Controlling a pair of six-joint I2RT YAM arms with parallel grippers.
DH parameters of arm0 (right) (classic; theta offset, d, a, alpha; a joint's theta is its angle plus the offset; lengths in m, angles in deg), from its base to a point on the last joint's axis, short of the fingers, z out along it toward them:
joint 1: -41.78 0.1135 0.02 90
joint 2: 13.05 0 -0.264 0
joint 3: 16.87 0 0.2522 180
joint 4: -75.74 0 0.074 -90
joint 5: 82 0 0 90
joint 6: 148.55 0.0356 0 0
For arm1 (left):
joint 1: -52.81 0.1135 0.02 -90
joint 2: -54.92 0 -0.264 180
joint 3: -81.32 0 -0.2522 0
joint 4: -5.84 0 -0.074 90
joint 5: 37.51 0 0 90
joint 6: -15.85 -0.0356 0 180
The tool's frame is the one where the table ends.
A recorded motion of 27 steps. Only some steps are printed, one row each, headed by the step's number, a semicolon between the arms.
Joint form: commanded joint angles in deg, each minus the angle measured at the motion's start. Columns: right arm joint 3, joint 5, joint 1, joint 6, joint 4, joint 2; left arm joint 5, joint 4, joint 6, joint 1, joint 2, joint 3.
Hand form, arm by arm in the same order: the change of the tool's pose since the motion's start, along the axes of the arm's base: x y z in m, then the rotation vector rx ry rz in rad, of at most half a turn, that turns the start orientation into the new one. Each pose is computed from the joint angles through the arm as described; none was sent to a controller.
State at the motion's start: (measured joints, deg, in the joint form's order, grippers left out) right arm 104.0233 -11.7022 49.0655 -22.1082 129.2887 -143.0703; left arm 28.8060 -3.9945 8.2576 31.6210 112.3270 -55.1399
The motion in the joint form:
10: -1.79 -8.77 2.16 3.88 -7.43 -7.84; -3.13 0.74 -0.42 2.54 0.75 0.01
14: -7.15 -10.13 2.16 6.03 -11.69 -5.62; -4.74 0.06 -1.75 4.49 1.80 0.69
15: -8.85 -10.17 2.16 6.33 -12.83 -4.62; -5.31 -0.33 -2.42 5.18 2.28 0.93
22: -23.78 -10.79 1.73 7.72 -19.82 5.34; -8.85 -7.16 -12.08 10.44 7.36 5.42
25: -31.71 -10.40 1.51 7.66 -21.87 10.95; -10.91 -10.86 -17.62 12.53 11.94 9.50
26: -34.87 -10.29 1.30 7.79 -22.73 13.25; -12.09 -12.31 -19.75 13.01 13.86 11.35
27: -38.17 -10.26 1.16 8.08 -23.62 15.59; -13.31 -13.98 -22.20 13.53 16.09 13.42
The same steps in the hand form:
10: 0.0071 0.0249 -0.0660 0.1533 0.0892 0.0497; 0.0047 0.0069 -0.0010 -0.0160 0.0025 -0.0084
14: -0.0031 0.0239 -0.0702 0.1895 0.0915 0.0317; 0.0096 0.0123 -0.0016 -0.0068 0.0075 -0.0083
15: -0.0067 0.0233 -0.0694 0.1931 0.0865 0.0286; 0.0114 0.0143 -0.0025 -0.0005 0.0113 -0.0096
22: -0.0469 0.0136 -0.0581 0.2164 0.0646 0.0105; 0.0296 0.0298 -0.0054 0.1035 0.0312 -0.0416
25: -0.0735 0.0076 -0.0537 0.2096 0.0671 0.0037; 0.0453 0.0351 -0.0051 0.1521 0.0420 -0.0805
26: -0.0843 0.0043 -0.0521 0.2089 0.0674 -0.0028; 0.0519 0.0357 -0.0043 0.1645 0.0439 -0.1070
27: -0.0960 0.0016 -0.0511 0.2102 0.0707 -0.0097; 0.0594 0.0364 -0.0041 0.1788 0.0469 -0.1363

